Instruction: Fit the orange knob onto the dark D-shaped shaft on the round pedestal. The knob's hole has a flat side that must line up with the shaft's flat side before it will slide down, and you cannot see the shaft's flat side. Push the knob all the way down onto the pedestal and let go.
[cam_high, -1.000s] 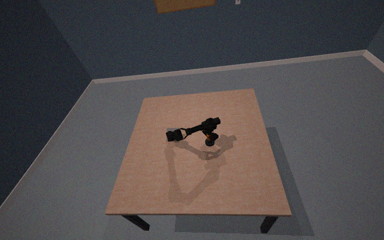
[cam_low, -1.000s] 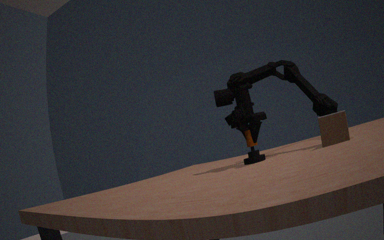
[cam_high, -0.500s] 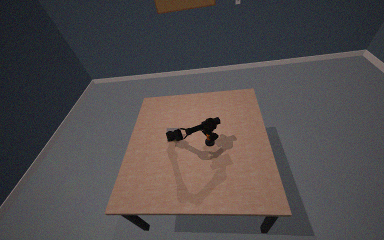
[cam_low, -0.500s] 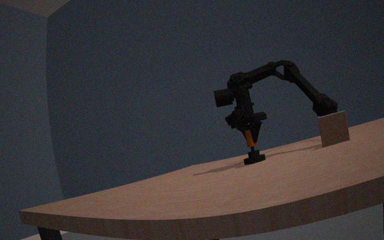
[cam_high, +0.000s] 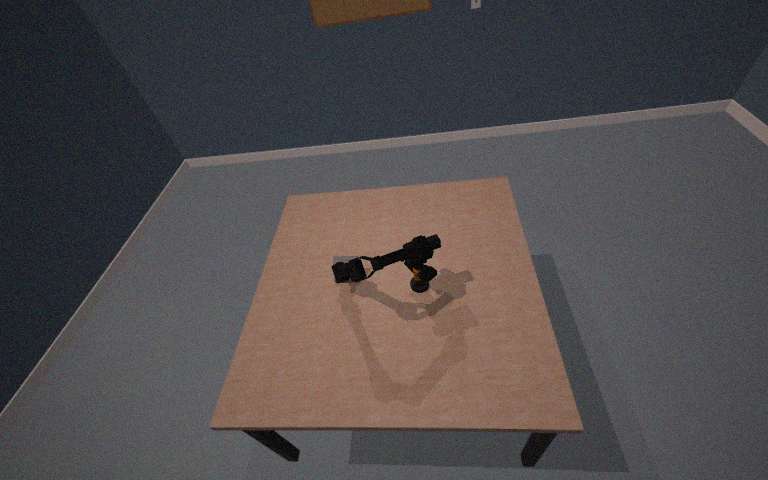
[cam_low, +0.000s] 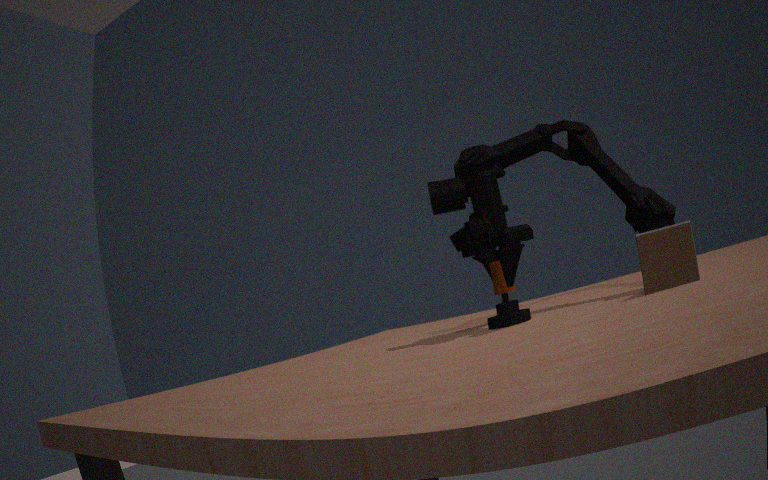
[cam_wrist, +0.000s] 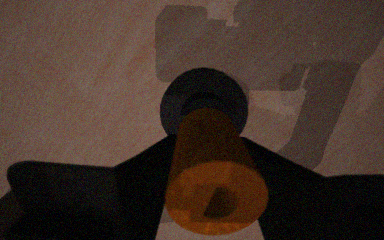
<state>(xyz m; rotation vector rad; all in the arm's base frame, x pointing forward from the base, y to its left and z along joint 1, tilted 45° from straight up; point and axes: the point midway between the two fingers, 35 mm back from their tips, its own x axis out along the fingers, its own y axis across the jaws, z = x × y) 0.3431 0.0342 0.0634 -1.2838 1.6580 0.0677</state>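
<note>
Now: gripper tip 20 mm below the orange knob. Round my gripper tip: dark round pedestal 40 mm below.
</note>
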